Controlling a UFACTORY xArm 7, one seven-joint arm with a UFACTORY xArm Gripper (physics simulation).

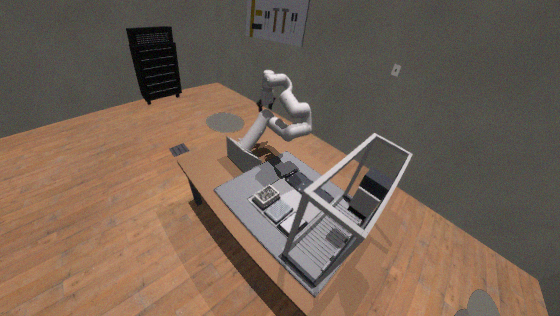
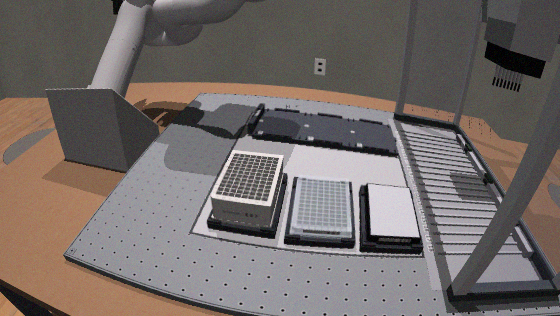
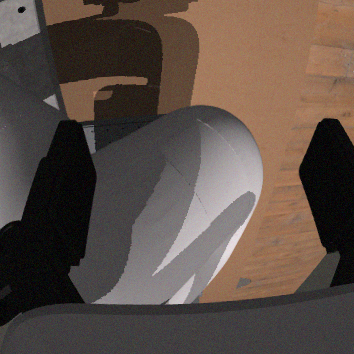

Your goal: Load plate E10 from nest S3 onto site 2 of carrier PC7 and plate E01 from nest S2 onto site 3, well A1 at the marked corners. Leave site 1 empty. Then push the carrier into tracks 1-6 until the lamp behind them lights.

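Places are measured from the arm's base along level axes (x back, y left, z down), in millimetres.
Pixels of known places: gripper, fingertip midpoint: (image 3: 202, 144); arm's base, link origin: (image 1: 244, 148) (image 2: 102, 107).
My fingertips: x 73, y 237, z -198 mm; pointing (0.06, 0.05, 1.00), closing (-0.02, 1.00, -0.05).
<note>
For each thing: its top centre in the pictures, then the offset to it from my fingertips. Level surfaces: height alone.
- tall white deep-well plate, top centre: (image 2: 249, 174) (image 1: 266, 193) dx -452, dy -357, dz +236 mm
- clear shallow plate, top centre: (image 2: 323, 201) (image 1: 279, 209) dx -563, dy -362, dz +264 mm
- dark carrier, top centre: (image 2: 328, 120) (image 1: 309, 186) dx -563, dy -95, dz +260 mm
- pipetting head, top centre: (image 2: 515, 50) (image 1: 362, 204) dx -899, dy -233, dz -5 mm
- perforated board, surface height: dz +290 mm
My gripper (image 1: 266, 106) (image 3: 202, 144) is open and empty, high above the robot's base, away from the plates. In three black nests in a row stand a tall white deep-well plate (image 1: 266, 194) (image 2: 247, 177), a clear shallow plate (image 1: 278, 210) (image 2: 322, 205) and a white flat-topped plate (image 1: 292, 224) (image 2: 392, 210). Their labels are too blurred to read. The dark carrier (image 1: 299, 181) (image 2: 327, 132) lies behind the nests, with no plate on it, its upright handle end toward the robot. The ribbed track deck (image 1: 311, 250) (image 2: 440, 172) is at the right; no lit lamp can be made out.
A grey frame (image 1: 340, 212) (image 2: 515, 200) stands around the track deck. A pipetting head (image 2: 515, 60) with several thin tips hangs over the deck. The arm's wedge-shaped base mount (image 1: 242, 154) (image 2: 90, 130) stands beside the perforated board (image 1: 227, 191) (image 2: 165, 255). The arm's rounded link (image 3: 200, 200) shows below the open fingers.
</note>
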